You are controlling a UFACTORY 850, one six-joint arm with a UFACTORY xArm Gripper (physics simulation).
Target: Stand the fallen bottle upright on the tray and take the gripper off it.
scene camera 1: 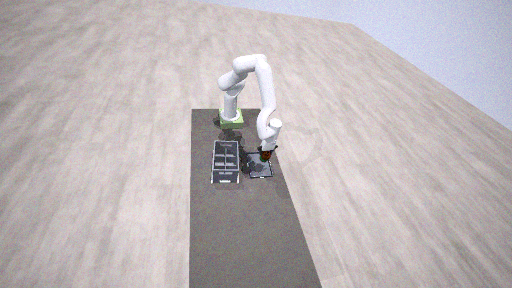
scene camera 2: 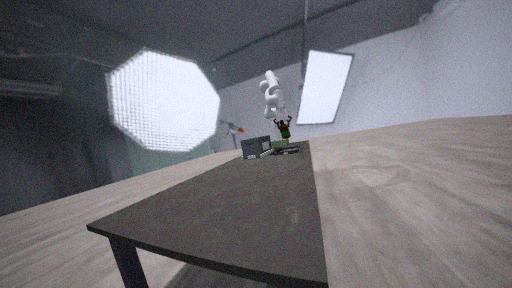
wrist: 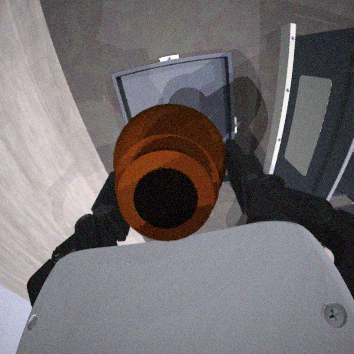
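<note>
A brown bottle (scene camera 1: 265,156) (scene camera 2: 284,129) (wrist: 170,122) with a green band is off the table, near upright with a slight tilt, its open mouth facing the wrist camera. My gripper (scene camera 1: 267,149) (scene camera 2: 282,121) (wrist: 174,172) is shut on the bottle, with one black finger on each side of it. The shallow grey tray (scene camera 1: 262,173) (scene camera 2: 295,150) (wrist: 145,92) lies flat below. In the scene camera 2 view a gap shows between the bottle's base and the tray. In the wrist view the bottle hides the tray's near part and its own base.
A dark divided crate (scene camera 1: 225,177) (scene camera 2: 256,147) (wrist: 312,60) stands beside the tray, with a narrow strip of the dark table (scene camera 1: 240,225) (scene camera 2: 225,200) between them. The arm's green base (scene camera 1: 231,125) (scene camera 2: 280,143) is at the table's far end. The table's side edge runs close past the tray.
</note>
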